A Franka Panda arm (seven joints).
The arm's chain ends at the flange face. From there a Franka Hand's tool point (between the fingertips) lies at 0.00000 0.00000 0.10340 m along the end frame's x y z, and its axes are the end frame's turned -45 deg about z.
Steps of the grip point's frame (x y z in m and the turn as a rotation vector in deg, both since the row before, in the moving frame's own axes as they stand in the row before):
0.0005, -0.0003, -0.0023, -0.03, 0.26, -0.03
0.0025, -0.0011, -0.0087, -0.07, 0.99, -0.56
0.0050, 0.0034, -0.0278, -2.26, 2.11, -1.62
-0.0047, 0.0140, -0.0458, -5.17, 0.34, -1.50
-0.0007, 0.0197, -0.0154, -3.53, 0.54, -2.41
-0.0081, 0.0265, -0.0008, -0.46, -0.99, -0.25
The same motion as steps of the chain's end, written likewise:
-0.0002, -0.0003, -0.0023, 0.16, 0.21, -0.03
-0.0004, -0.0014, -0.0087, 0.65, 0.75, -0.56
0.0004, -0.0012, -0.0276, -0.11, 3.09, -1.62
-0.0005, 0.0072, -0.0454, -3.42, 3.90, -1.50
0.0082, 0.0107, -0.0152, -2.11, 2.88, -2.41
0.0137, 0.0226, -0.0008, -1.03, -0.37, -0.25

